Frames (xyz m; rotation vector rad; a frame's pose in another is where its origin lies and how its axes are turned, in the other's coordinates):
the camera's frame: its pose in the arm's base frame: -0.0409 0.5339 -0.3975 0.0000 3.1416 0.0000
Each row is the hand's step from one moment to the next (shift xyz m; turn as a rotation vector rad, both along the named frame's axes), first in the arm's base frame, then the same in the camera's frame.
Working: the arm's base frame: its pose in the camera's frame: -0.0409 -0.5339 -0.3975 0.0000 3.1416 0.0000

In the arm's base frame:
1: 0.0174 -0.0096 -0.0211 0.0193 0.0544 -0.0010
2: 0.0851 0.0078 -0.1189 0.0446 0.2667 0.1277
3: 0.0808 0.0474 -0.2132 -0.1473 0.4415 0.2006
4: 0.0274 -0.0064 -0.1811 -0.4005 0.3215 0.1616
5: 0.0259 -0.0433 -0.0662 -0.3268 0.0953 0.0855
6: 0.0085 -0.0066 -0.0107 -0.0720 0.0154 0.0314
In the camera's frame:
1: -0.0174 -0.0096 0.0211 -0.0193 0.0544 0.0010
2: -0.0851 0.0078 0.1189 -0.0446 0.2667 -0.1277
3: -0.0808 0.0474 0.2132 0.1473 0.4415 -0.2006
4: -0.0274 -0.0064 0.1811 0.4005 0.3215 -0.1616
5: -0.0259 -0.0433 0.0662 0.3268 0.0953 -0.0855
6: -0.0085 -0.0066 0.0107 0.0720 0.0154 -0.0314

